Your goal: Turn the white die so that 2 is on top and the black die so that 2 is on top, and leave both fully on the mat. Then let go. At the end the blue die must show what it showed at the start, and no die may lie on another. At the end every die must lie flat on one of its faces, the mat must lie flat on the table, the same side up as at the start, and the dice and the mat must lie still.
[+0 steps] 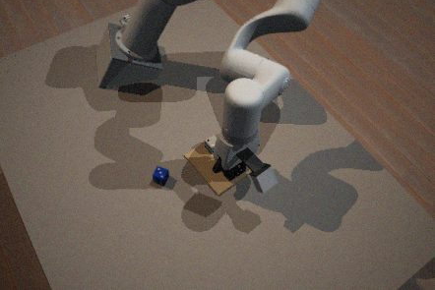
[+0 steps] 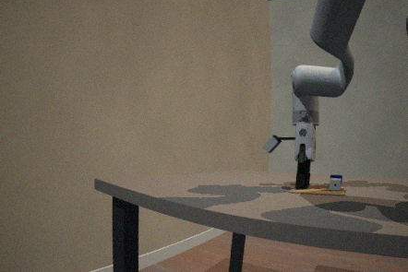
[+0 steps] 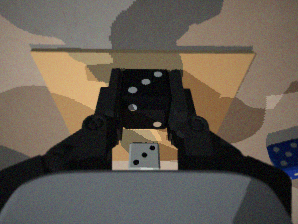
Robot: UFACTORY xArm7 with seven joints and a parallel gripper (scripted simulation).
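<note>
The black die lies 10 mm below my hand. Round my hand: blue die: 150 mm to the right, 100 mm behind, 10 mm below; then white die: 90 mm behind, 10 mm below; then tan mat: 40 mm behind, 20 mm below.
</note>
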